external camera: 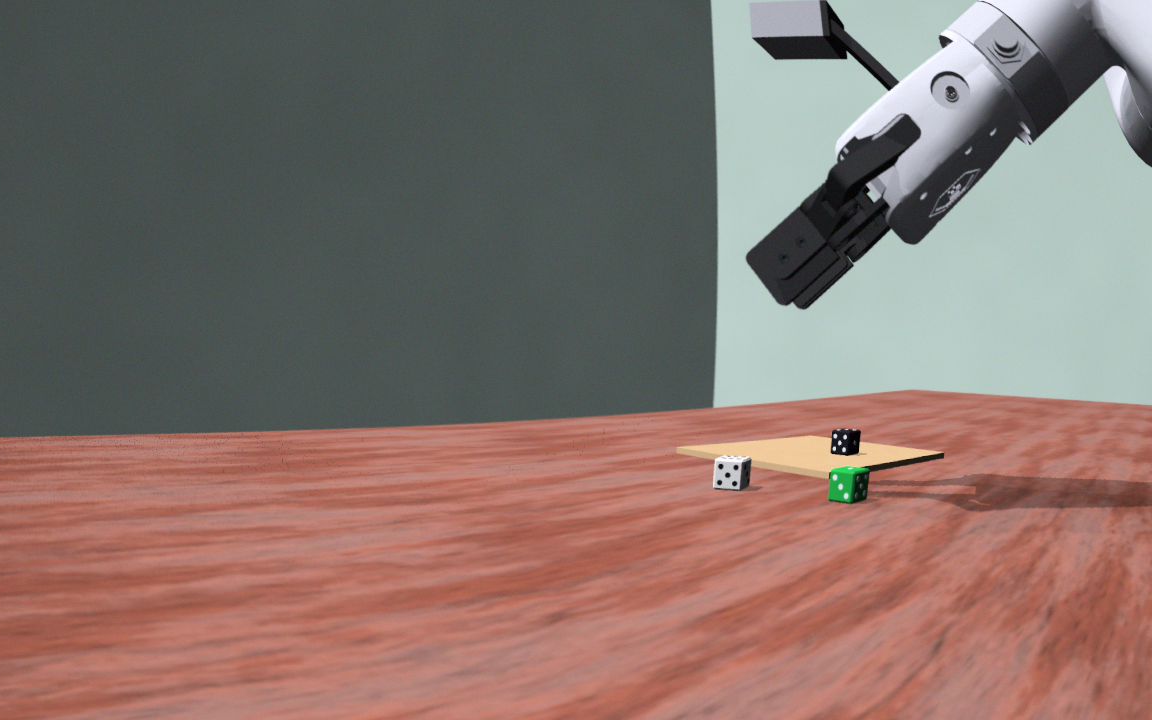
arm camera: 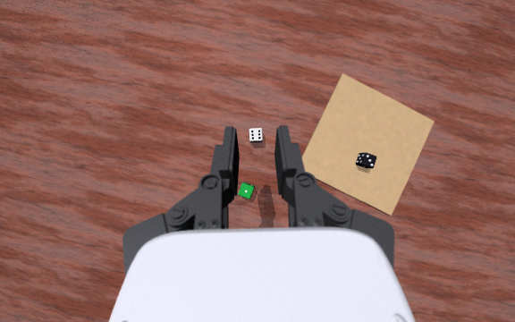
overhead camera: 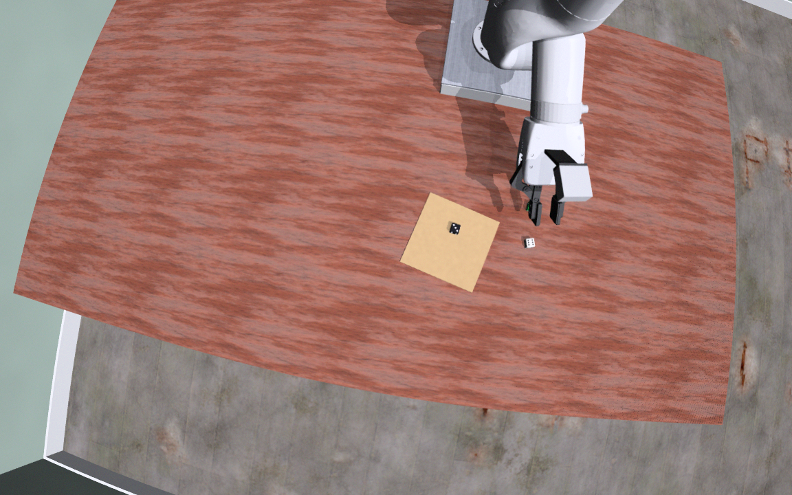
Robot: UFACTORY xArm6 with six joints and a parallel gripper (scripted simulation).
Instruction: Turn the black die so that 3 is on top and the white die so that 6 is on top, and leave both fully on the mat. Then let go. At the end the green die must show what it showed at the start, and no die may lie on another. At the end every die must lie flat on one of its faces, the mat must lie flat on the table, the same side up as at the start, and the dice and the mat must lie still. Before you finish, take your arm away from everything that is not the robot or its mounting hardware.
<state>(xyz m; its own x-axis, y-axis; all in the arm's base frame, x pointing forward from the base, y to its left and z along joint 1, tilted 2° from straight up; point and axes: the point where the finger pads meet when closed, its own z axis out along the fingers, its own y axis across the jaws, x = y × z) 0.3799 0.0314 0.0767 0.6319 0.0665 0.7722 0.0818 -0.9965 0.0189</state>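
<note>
Right now the white die is 110 mm below my hand and 30 mm ahead of it. Round my hand: green die (110 mm below, 40 mm behind, 10 mm to the left); tan mat (140 mm to the right, 110 mm below, 30 mm ahead); black die (140 mm to the right, 100 mm below, 10 mm ahead).
</note>
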